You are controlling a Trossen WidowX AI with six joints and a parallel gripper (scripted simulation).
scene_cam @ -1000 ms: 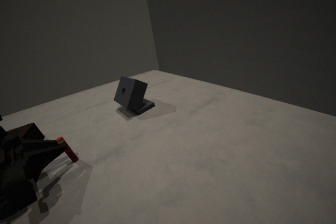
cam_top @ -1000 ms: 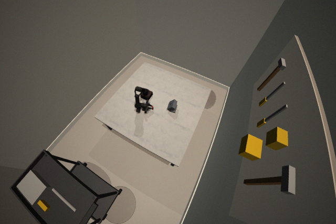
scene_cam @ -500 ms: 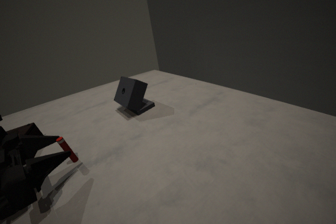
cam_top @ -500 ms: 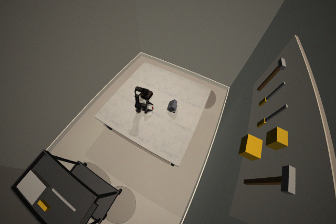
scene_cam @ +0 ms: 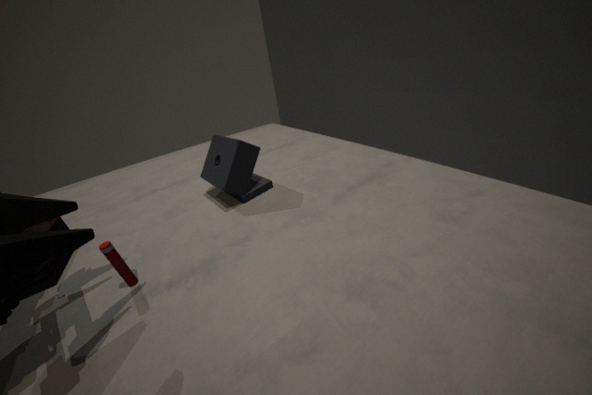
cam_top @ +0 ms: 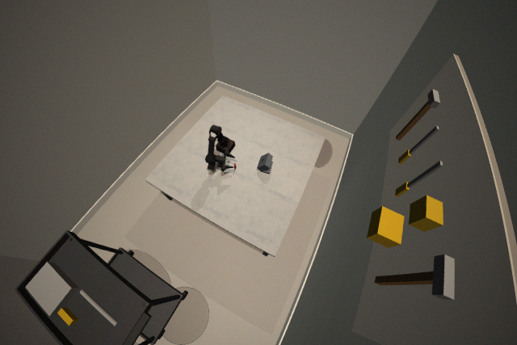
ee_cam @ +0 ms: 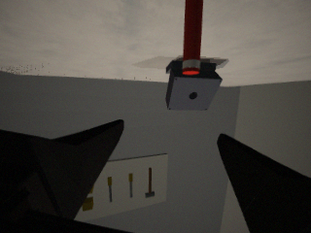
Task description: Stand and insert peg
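Right now the red peg is 70 mm below my gripper tip, 10 mm to the left of it and 10 mm behind it. From my gripper tip the other things lie so: grey sloped panel (210 mm to the left, 180 mm ahead, 50 mm below).
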